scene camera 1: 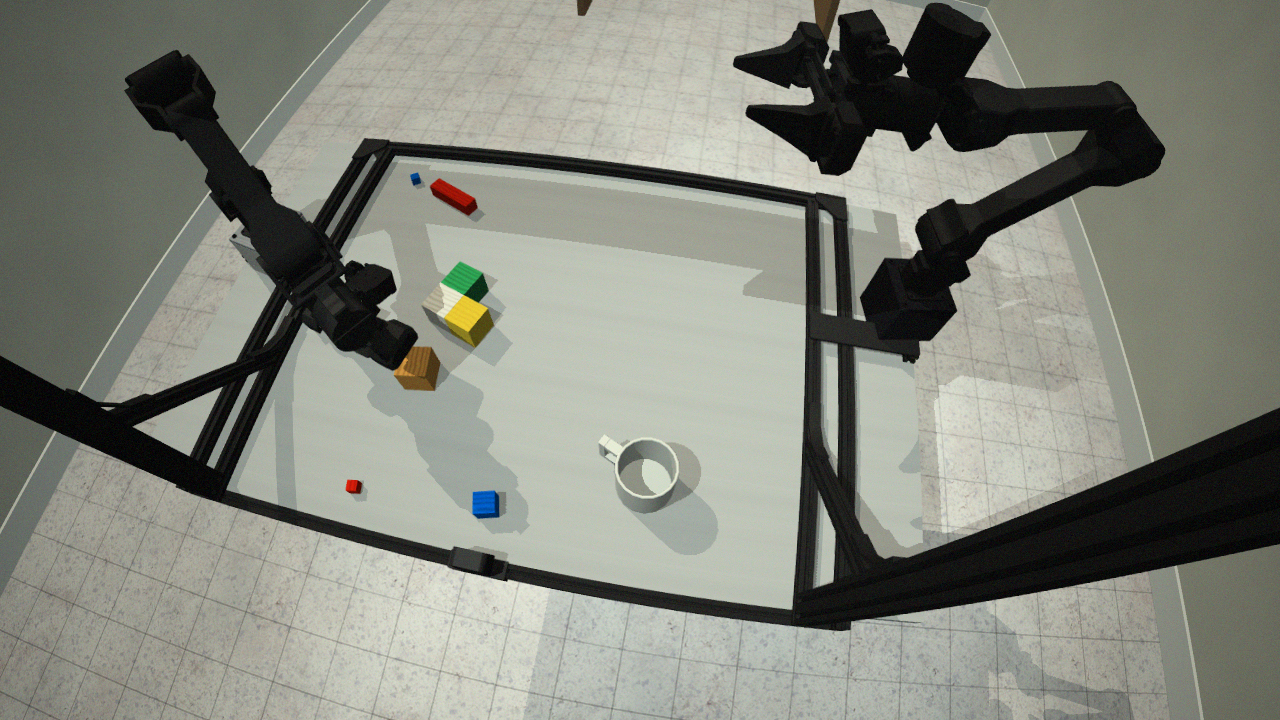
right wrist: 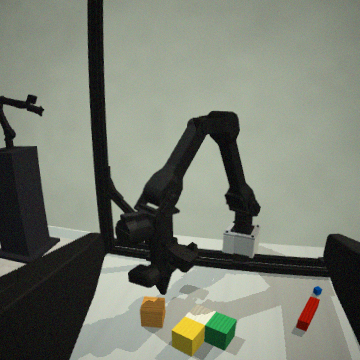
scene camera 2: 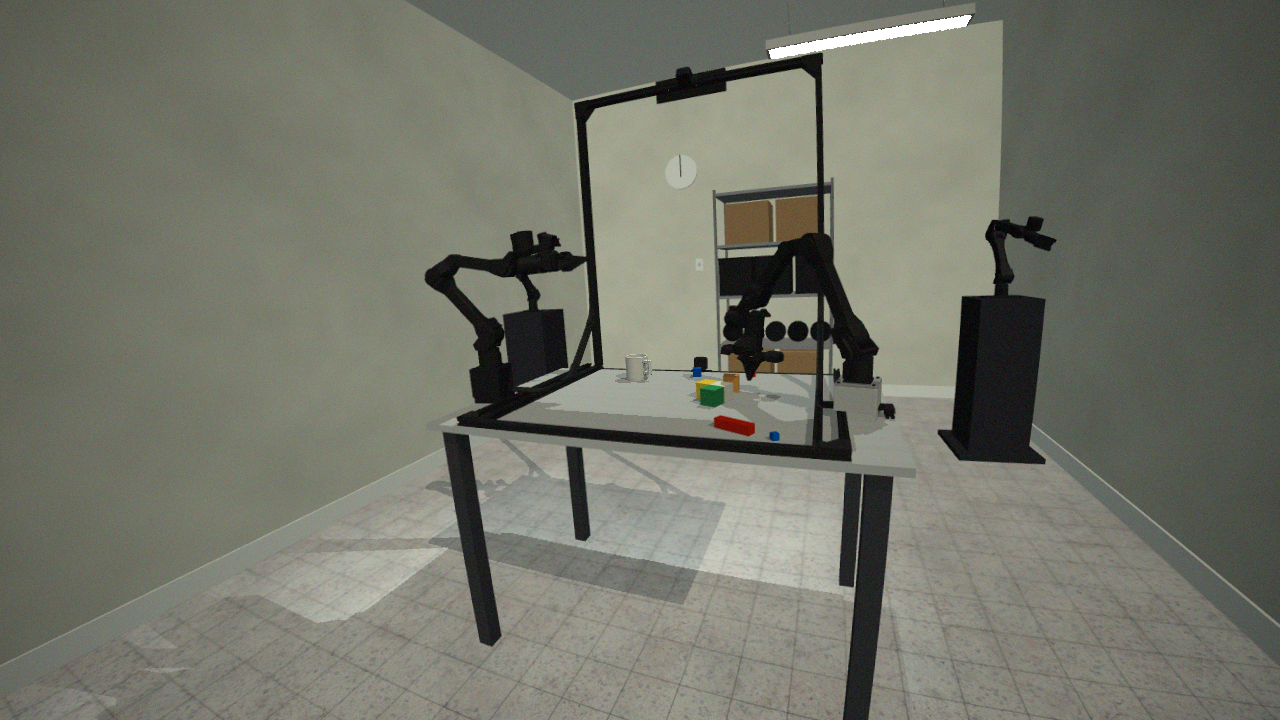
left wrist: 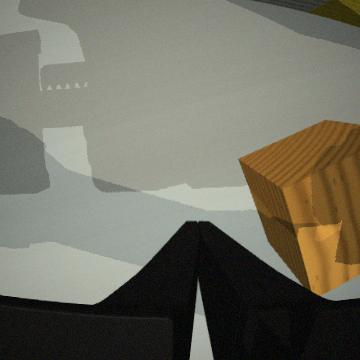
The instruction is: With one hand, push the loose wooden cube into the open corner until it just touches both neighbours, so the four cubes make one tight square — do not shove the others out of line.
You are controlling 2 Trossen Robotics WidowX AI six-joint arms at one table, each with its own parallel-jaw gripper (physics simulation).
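Note:
The loose orange wooden cube (scene camera 1: pixel 417 368) (scene camera 2: pixel 731 383) (left wrist: pixel 325 210) (right wrist: pixel 152 312) stands apart from the three others. A white cube (scene camera 1: pixel 436 304) (right wrist: pixel 200 314) touches a green cube (scene camera 1: pixel 465 280) (scene camera 2: pixel 712 395) (right wrist: pixel 221 330) and a yellow cube (scene camera 1: pixel 469 319) (scene camera 2: pixel 705 385) (left wrist: pixel 345 10) (right wrist: pixel 188 336); their open corner faces right in scene camera 1. My left gripper (scene camera 2: pixel 750 376) (left wrist: pixel 196 232) (right wrist: pixel 162 293) is shut and empty beside the orange cube; its tips are hidden in scene camera 1. My right gripper (scene camera 1: pixel 742 86) is open and empty, raised far from the cubes.
A white mug (scene camera 1: pixel 646 474) (scene camera 2: pixel 636 368) and a blue block (scene camera 1: pixel 485 504) stand near the lower table edge in scene camera 1, with a tiny red cube (scene camera 1: pixel 353 486). A red bar (scene camera 1: pixel 453 196) (scene camera 2: pixel 733 425) (right wrist: pixel 308 314) and tiny blue cube (scene camera 1: pixel 415 179) lie upper left. A black frame (scene camera 1: pixel 590 170) borders the table.

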